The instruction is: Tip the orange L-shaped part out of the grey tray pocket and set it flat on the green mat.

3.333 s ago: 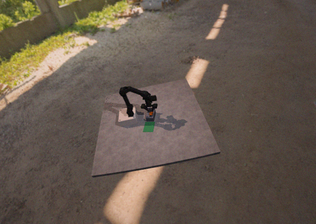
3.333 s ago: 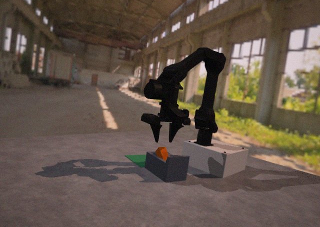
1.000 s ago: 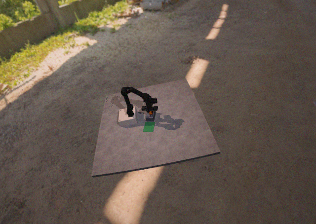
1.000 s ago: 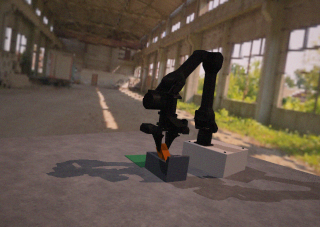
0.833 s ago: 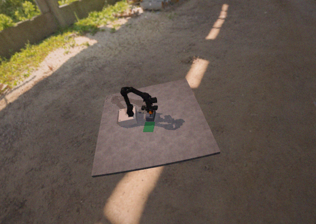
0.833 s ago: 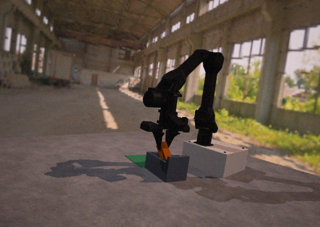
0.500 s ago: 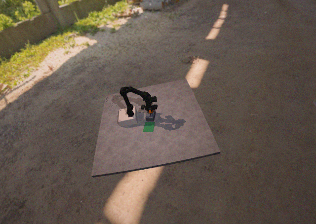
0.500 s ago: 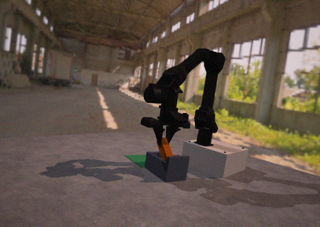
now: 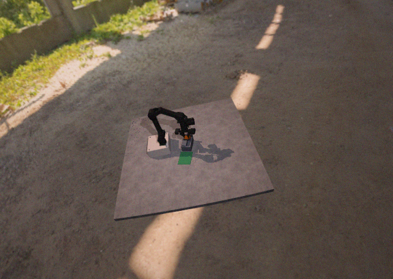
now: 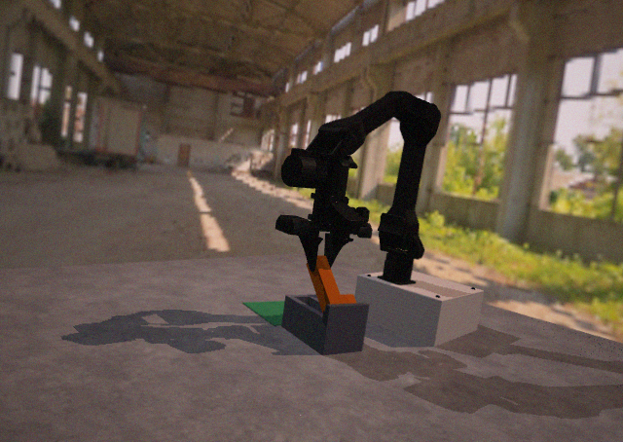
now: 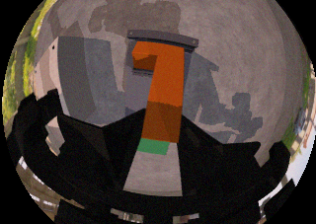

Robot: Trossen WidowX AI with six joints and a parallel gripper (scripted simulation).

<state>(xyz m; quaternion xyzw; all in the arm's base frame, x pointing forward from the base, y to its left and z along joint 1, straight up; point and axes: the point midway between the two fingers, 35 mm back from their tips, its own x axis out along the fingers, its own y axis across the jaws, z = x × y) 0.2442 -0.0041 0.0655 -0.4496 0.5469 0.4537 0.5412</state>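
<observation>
Now: gripper tip 40 mm past the green mat, 140 mm to the left of it and 140 mm above it. Also, from my gripper tip: orange L-shaped part: 10 mm behind, 40 mm to the left, 30 mm below.
</observation>
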